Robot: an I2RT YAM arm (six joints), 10 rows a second.
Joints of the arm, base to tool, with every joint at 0 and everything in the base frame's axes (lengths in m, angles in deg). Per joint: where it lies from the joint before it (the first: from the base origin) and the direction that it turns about. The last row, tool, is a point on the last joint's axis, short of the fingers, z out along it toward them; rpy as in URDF.
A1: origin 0.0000 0.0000 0.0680 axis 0 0 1
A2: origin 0.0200 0.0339 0.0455 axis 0 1 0
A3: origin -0.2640 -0.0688 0.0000 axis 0 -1 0
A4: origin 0.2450 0.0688 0.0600 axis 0 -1 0
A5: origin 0.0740 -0.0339 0.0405 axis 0 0 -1
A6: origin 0.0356 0.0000 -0.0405 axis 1 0 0
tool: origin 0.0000 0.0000 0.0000 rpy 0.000 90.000 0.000
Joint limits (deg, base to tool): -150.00..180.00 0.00..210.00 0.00..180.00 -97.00..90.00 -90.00..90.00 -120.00..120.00
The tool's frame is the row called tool.
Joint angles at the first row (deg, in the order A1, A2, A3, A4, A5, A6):
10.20, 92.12, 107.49, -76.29, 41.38, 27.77
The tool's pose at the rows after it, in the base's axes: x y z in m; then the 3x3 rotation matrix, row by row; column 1 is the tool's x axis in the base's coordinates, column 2 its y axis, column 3 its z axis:
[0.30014 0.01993 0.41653], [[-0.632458 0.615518 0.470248], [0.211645 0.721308 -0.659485], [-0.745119 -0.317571 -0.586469]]
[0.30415 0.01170 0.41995], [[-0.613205 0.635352 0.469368], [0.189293 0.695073 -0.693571], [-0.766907 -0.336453 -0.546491]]
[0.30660 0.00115 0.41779], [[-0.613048 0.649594 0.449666], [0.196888 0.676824 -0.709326], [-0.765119 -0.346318 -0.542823]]
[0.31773 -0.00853 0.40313], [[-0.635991 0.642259 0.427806], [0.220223 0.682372 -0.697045], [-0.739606 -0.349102 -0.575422]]
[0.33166 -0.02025 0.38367], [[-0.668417 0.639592 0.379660], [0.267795 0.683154 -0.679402], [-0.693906 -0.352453 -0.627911]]
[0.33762 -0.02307 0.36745], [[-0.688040 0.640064 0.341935], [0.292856 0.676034 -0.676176], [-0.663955 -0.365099 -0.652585]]
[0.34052 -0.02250 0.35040], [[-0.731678 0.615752 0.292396], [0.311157 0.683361 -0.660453], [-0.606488 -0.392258 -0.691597]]
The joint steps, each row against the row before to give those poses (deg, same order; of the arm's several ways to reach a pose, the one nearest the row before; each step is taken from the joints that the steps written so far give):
-1.49, -0.54, -0.52, 2.80, 4.93, -1.57
-1.49, 0.00, -0.01, 2.82, 2.02, -2.73
-2.03, 0.00, -0.69, 1.24, 0.01, -1.23
-2.11, 1.32, -1.85, 2.02, -2.37, -0.79
-2.37, 2.81, -0.71, 0.00, -2.81, 0.79
-0.53, 1.32, -1.76, 0.00, -0.53, 1.39
0.00, 1.41, -1.49, -1.84, -1.23, 1.07

